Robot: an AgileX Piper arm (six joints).
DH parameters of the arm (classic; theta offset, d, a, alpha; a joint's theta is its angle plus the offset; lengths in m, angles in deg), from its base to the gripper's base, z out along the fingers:
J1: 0 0.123 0 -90
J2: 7.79 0 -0.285 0
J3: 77.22 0 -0.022 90
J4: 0 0.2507 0 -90
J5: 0 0 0 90
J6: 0 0.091 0 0
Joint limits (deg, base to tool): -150..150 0..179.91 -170..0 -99.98..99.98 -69.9..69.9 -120..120
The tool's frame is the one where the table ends.
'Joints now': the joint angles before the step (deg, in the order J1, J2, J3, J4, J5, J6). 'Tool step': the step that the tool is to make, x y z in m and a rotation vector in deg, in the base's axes. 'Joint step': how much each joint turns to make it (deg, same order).
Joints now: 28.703 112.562 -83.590 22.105 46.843 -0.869
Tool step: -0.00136 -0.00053 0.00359 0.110 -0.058 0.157
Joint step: 0.000 -0.527 0.001 -0.001 0.456 0.001
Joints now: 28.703 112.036 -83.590 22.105 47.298 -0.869
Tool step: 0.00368 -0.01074 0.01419 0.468 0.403 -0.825
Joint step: -1.753 -1.228 -1.397 0.175 2.968 0.049
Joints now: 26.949 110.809 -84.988 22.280 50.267 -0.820
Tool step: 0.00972 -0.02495 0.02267 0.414 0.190 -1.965
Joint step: -3.997 -1.632 -2.742 -0.020 4.830 -0.327
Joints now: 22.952 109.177 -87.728 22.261 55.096 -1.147
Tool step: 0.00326 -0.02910 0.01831 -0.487 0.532 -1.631
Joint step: -4.178 -2.152 -1.109 -0.432 4.542 -0.884
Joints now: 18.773 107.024 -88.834 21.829 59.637 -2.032
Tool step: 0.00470 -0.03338 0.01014 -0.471 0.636 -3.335
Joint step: -4.915 -1.434 -0.338 -0.354 2.885 -0.517
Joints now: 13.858 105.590 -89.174 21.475 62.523 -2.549
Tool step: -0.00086 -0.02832 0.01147 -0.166 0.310 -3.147
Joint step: -4.145 -1.862 0.001 -0.232 2.398 -0.108
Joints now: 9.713 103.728 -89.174 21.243 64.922 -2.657
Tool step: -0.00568 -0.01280 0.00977 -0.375 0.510 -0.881
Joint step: -1.788 -1.655 -0.001 -0.427 2.375 0.000
